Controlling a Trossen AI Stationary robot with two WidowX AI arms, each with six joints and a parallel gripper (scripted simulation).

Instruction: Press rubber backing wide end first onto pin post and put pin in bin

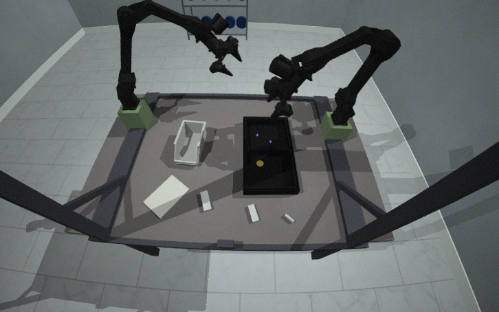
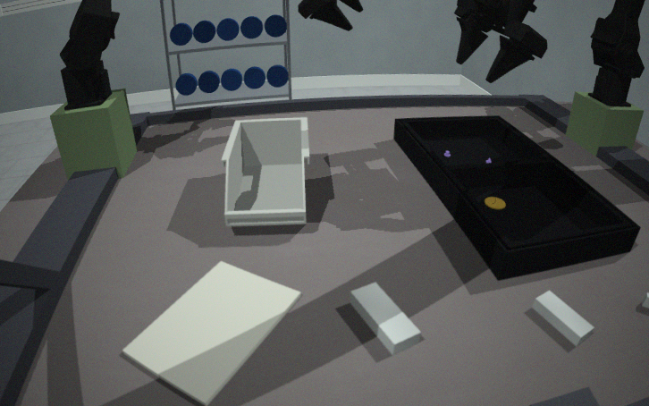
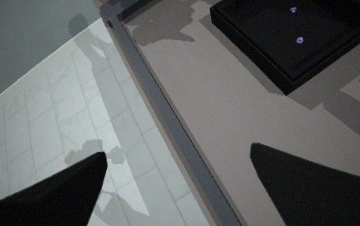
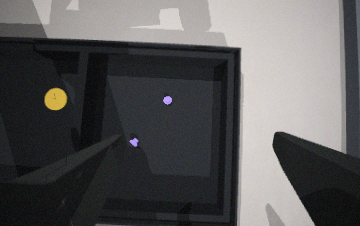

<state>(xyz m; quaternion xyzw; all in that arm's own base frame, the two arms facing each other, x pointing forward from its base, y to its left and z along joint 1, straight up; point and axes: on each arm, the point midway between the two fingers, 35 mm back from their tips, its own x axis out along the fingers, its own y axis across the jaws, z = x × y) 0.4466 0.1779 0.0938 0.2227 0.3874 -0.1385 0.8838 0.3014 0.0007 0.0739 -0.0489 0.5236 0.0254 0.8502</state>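
Right now my right hand is 180 mm past the yellow pin, 40 mm to the right of it and 160 mm above it. Also, from my right hand: cream flat plate: 350 mm behind, 390 mm to the left, 170 mm below; then black tray: 130 mm behind, 10 mm to the left, 150 mm below; then white bin: 120 mm behind, 340 mm to the left, 130 mm below.
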